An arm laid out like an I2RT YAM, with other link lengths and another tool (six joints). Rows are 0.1 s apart.
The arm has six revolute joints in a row. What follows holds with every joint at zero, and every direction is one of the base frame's.
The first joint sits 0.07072 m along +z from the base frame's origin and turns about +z.
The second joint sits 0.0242 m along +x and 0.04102 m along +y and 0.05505 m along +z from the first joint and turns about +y.
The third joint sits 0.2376 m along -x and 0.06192 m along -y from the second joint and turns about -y.
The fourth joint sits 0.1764 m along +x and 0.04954 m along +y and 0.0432 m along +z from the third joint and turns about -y.
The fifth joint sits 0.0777 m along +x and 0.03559 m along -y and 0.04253 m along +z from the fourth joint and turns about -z.
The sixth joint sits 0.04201 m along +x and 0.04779 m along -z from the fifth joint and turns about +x.
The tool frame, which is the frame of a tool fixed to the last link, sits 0.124 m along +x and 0.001 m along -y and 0.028 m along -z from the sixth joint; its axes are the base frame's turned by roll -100.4, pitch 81.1 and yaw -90 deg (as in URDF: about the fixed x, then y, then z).
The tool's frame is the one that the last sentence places.
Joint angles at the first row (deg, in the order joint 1, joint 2, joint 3, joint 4, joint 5, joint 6):
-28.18, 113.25, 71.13, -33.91, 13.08, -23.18
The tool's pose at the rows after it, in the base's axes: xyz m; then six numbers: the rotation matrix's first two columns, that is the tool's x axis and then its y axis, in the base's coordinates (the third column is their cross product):
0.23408, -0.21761, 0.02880, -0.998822, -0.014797, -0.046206, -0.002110, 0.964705, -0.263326
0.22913, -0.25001, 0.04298, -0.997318, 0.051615, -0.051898, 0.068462, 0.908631, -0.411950
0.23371, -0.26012, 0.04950, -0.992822, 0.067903, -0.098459, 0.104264, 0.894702, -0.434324
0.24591, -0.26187, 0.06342, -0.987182, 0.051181, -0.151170, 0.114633, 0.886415, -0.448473
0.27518, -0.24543, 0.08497, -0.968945, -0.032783, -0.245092, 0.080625, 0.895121, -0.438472
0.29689, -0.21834, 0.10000, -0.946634, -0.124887, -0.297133, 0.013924, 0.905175, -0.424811
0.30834, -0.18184, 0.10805, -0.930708, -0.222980, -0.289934, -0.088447, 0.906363, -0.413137
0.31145, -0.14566, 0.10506, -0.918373, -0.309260, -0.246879, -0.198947, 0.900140, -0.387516
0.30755, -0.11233, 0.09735, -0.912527, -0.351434, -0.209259, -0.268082, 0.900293, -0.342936
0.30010, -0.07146, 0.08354, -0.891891, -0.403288, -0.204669, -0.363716, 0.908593, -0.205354
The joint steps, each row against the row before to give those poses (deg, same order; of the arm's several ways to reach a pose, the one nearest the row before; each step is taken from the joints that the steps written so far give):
-0.77, 0.13, 0.00, 1.77, 7.74, 0.00
-1.77, 0.00, 0.00, 4.68, 8.17, -0.04
-1.05, -0.50, 0.49, 2.09, 0.09, -0.03
0.61, -1.55, 1.48, 0.16, -0.50, 0.03
3.41, -3.43, 1.42, -0.09, -3.13, 0.00
4.46, -3.15, 0.18, -0.87, -2.31, 0.00
5.97, -2.49, -0.01, -3.30, -0.53, 0.06
5.90, -0.68, 0.01, -4.03, -0.20, 0.42
5.31, 0.13, -0.05, -4.26, -0.37, 2.84
3.74, 0.09, -0.37, -4.06, -7.14, 1.73

